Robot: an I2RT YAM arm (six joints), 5 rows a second.
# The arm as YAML. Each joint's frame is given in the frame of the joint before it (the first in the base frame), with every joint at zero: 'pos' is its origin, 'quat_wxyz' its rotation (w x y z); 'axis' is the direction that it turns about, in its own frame. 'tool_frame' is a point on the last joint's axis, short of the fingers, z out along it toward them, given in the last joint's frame.
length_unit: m
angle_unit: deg
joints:
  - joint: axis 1
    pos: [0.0, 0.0, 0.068]
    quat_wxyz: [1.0, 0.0, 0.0, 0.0]
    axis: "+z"
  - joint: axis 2
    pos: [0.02, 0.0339, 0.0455]
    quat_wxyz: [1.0, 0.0, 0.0, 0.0]
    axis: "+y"
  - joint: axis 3
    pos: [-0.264, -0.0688, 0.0]
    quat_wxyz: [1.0, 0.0, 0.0, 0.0]
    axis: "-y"
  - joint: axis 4
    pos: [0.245, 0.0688, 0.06]
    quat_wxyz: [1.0, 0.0, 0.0, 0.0]
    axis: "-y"
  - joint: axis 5
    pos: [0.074, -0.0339, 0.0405]
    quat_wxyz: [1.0, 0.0, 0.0, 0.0]
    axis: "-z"
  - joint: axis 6
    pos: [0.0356, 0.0, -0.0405]
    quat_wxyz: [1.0, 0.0, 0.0, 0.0]
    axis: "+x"
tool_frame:
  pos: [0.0, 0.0, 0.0]
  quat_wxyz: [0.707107, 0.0, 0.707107, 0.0]
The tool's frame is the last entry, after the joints.
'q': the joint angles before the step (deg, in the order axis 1, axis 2, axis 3, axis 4, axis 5, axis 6). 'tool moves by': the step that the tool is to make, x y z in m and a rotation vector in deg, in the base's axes. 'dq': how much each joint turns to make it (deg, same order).
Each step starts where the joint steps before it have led.
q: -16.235, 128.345, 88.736, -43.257, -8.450, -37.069
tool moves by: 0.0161, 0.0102, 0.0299, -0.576, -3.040, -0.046
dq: 1.877, -1.125, 5.216, -2.969, 0.051, 1.959
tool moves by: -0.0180, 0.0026, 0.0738, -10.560, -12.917, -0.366
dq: 0.319, -13.772, -5.902, 7.129, 6.914, -1.536
